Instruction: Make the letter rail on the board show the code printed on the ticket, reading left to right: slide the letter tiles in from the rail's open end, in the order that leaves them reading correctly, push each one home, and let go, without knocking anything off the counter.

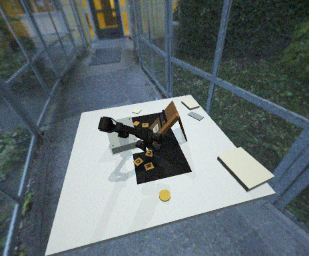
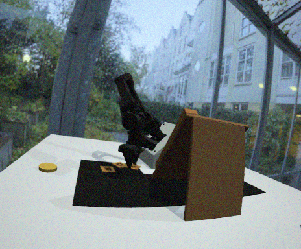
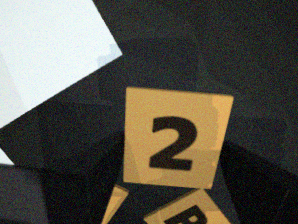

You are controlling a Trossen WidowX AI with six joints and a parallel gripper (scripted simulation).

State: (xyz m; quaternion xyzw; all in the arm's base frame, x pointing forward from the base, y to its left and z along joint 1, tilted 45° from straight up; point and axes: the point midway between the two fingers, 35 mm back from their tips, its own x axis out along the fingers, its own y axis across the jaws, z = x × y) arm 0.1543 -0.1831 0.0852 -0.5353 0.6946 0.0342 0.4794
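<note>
Now: the tile r 40 mm behind my gripper tip, 90 mm to the right of it and 30 mm below it. Also, from my gripper tip: black mat: 50 mm ahead, 170 mm to the left, 30 mm below; then white ticket: 120 mm ahead, 200 mm to the left, 50 mm above; then orange tile marked 2: right at my gripper tip.
</note>
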